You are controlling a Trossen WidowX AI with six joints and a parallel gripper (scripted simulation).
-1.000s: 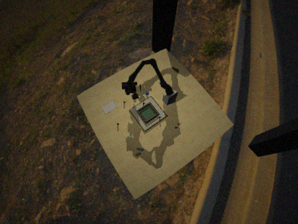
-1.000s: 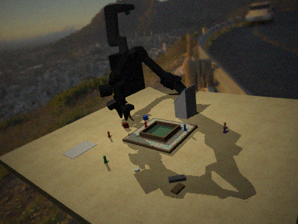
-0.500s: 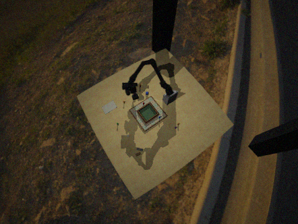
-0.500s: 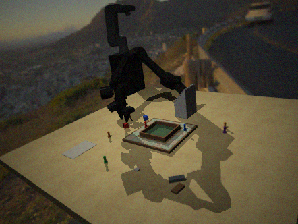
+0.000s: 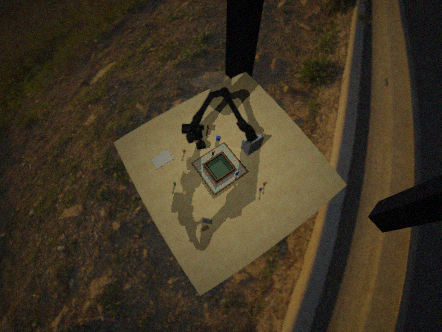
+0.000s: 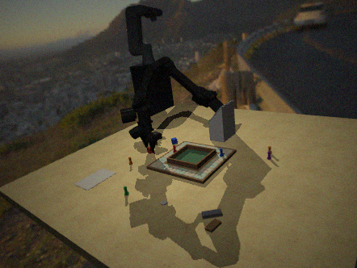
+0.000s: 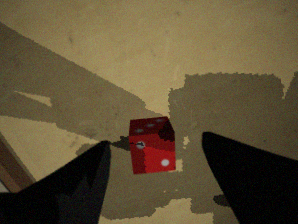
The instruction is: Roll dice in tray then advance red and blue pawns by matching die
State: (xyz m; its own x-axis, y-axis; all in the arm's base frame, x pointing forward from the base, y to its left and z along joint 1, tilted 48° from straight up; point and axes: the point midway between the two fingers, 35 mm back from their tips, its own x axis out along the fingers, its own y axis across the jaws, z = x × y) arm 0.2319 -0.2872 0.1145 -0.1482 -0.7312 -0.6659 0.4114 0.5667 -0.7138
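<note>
The blue die is 130 mm behind my gripper tip, 60 mm to the left of it and 10 mm below it. Also, from my gripper tip: red pawn: 140 mm to the left, 10 mm behind, 10 mm above; then tray: 240 mm to the left, 20 mm ahead, 10 mm below; then red die: 10 mm below.
</note>
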